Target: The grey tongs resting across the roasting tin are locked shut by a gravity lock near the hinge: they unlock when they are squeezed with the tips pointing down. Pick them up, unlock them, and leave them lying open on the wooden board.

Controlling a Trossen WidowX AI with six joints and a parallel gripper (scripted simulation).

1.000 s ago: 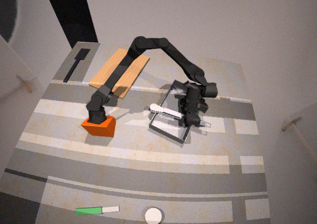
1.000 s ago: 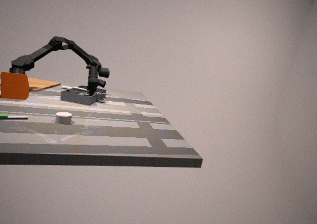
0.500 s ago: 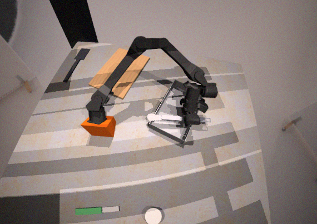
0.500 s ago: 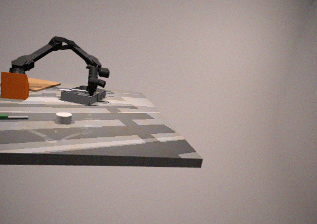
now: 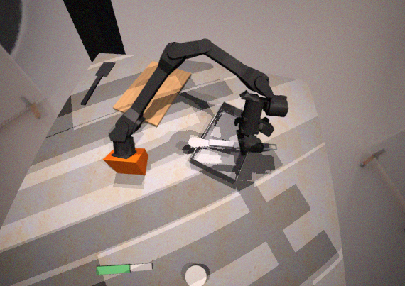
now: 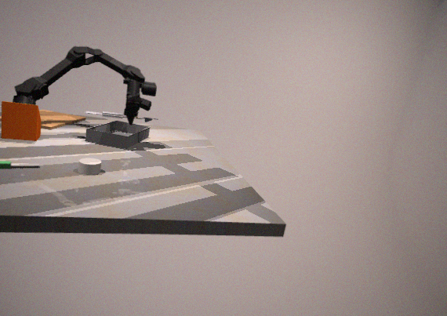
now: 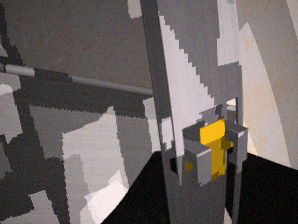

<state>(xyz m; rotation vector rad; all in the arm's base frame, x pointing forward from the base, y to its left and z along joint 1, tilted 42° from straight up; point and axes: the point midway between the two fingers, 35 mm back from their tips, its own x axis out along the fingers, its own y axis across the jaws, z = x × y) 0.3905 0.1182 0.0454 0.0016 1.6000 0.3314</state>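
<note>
My gripper tip is now 30 mm below the yellow lock piece, 20 mm to the right of it and 20 mm short of it. The rest, counted from my gripper tip: tin (80 mm to the left, 70 mm below, 50 mm behind); white cylinder (420 mm to the right, 80 mm below, 80 mm behind); wooden board (440 mm behind, 280 mm to the left, 90 mm below).
</note>
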